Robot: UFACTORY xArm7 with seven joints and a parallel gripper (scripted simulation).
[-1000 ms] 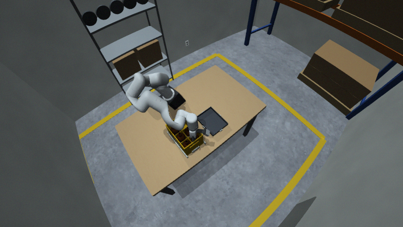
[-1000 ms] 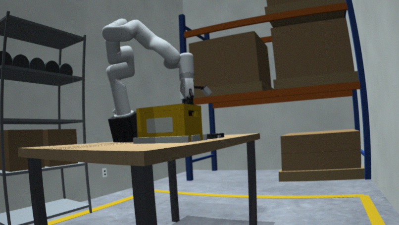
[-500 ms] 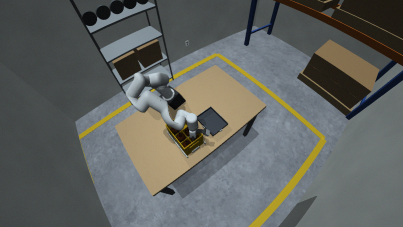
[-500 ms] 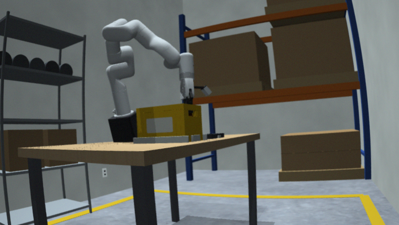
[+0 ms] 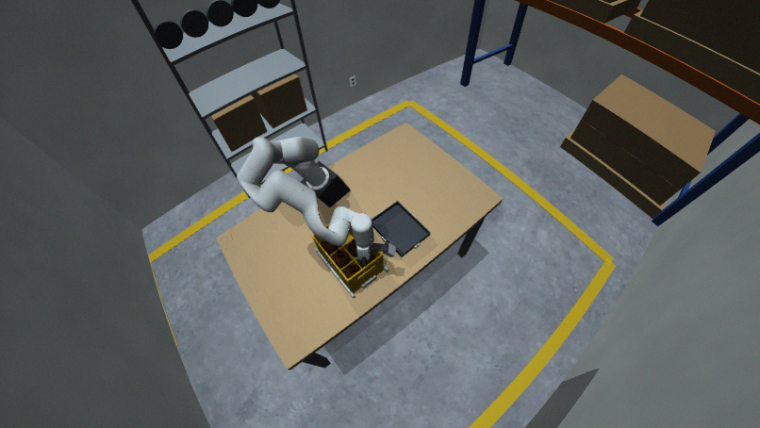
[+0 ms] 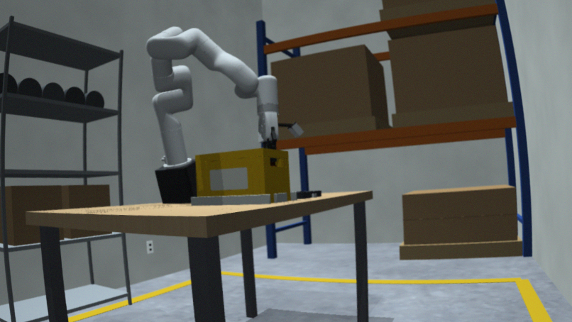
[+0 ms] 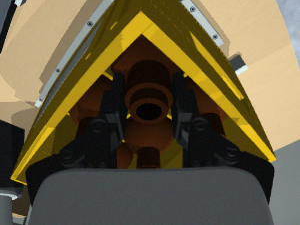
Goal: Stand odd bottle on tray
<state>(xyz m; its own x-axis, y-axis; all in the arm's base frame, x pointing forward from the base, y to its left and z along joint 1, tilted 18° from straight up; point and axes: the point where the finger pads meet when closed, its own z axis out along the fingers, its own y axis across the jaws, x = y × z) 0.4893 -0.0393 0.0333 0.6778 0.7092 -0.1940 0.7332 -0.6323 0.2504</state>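
My hand is 70 mm above the bottle. Also, from my hand: tray: 80 mm behind, 250 mm to the left, 150 mm below; crate: 90 mm behind, 50 mm to the right, 70 mm below.
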